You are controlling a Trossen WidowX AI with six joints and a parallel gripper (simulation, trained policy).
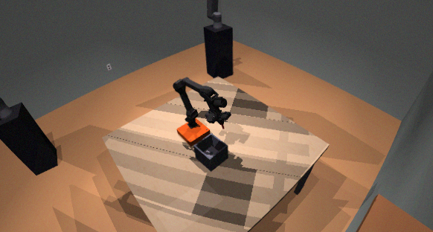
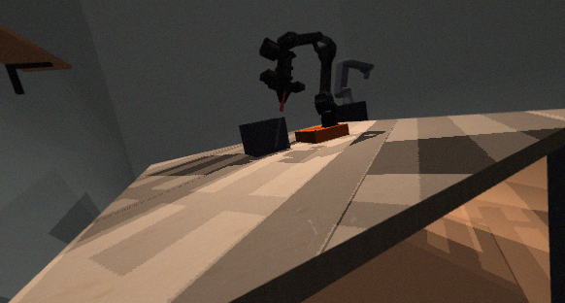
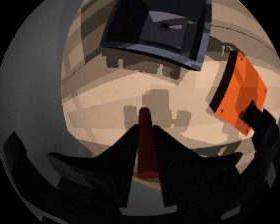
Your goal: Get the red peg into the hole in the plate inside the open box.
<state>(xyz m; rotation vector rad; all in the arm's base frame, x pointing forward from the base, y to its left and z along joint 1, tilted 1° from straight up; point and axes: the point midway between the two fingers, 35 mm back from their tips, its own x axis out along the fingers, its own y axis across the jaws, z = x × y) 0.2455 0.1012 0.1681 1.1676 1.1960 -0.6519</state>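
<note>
Right now the grey plate is 150 mm below my gripper tip, 140 mm to the right of it and 70 mm ahead of it. Round my gripper tip: red peg 10 mm above.
</note>
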